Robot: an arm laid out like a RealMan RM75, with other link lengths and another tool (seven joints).
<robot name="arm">
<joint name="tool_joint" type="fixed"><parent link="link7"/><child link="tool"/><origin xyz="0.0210 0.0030 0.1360" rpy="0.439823 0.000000 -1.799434"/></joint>
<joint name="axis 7" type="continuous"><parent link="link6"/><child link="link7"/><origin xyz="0.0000 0.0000 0.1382" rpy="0.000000 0.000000 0.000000"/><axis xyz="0 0 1"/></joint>
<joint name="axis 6" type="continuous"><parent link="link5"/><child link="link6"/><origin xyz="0.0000 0.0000 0.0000" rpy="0.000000 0.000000 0.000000"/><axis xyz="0 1 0"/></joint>
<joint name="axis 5" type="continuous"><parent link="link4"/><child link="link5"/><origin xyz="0.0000 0.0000 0.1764" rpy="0.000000 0.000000 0.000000"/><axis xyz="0 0 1"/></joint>
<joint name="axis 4" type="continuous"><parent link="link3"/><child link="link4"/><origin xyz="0.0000 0.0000 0.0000" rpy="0.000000 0.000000 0.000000"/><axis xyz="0 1 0"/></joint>
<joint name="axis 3" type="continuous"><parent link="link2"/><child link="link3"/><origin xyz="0.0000 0.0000 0.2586" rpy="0.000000 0.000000 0.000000"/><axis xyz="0 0 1"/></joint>
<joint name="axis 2" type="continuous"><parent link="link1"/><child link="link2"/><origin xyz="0.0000 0.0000 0.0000" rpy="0.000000 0.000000 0.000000"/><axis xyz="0 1 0"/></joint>
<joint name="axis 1" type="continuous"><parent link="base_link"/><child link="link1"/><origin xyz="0.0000 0.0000 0.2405" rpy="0.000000 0.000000 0.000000"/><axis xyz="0 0 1"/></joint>
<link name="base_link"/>
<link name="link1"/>
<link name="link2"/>
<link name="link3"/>
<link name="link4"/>
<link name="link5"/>
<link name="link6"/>
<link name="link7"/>
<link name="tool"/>
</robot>
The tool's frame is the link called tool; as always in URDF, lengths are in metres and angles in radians. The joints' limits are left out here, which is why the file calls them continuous.
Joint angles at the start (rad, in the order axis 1, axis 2, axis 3, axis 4, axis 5, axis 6, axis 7):
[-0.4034, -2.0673, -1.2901, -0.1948, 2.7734, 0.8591, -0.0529]
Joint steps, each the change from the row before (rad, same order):
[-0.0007, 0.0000, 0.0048, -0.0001, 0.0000, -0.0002, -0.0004]
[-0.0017, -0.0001, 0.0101, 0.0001, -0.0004, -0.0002, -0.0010]
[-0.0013, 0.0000, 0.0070, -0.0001, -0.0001, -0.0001, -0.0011]
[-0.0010, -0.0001, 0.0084, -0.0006, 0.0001, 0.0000, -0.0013]
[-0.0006, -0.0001, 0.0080, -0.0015, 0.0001, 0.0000, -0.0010]
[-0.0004, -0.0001, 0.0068, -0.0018, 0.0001, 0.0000, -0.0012]
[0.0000, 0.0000, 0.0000, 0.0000, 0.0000, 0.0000, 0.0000]
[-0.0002, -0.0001, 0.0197, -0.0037, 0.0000, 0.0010, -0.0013]
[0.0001, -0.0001, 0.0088, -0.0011, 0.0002, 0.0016, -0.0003]
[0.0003, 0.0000, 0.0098, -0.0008, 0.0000, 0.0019, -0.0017]
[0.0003, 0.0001, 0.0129, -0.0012, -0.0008, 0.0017, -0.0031]
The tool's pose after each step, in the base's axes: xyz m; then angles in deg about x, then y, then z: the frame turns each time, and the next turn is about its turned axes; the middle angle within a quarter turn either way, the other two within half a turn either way. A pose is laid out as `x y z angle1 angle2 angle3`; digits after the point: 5 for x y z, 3 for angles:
-0.33532 0.44807 -0.02312 -122.081 -21.055 -142.213
-0.33344 0.44807 -0.02559 -122.427 -20.843 -141.903
-0.33203 0.44812 -0.02728 -122.670 -20.673 -141.693
-0.33033 0.44804 -0.02937 -122.963 -20.461 -141.450
-0.32853 0.44795 -0.03131 -123.227 -20.232 -141.211
-0.32686 0.44789 -0.03295 -123.452 -20.008 -141.030
-0.32686 0.44789 -0.03295 -123.452 -20.008 -141.030
-0.32285 0.44716 -0.03754 -124.060 -19.493 -140.403
-0.32104 0.44667 -0.03954 -124.308 -19.253 -140.089
-0.31931 0.44601 -0.04165 -124.606 -18.993 -139.827
-0.31727 0.44519 -0.04433 -125.015 -18.671 -139.575

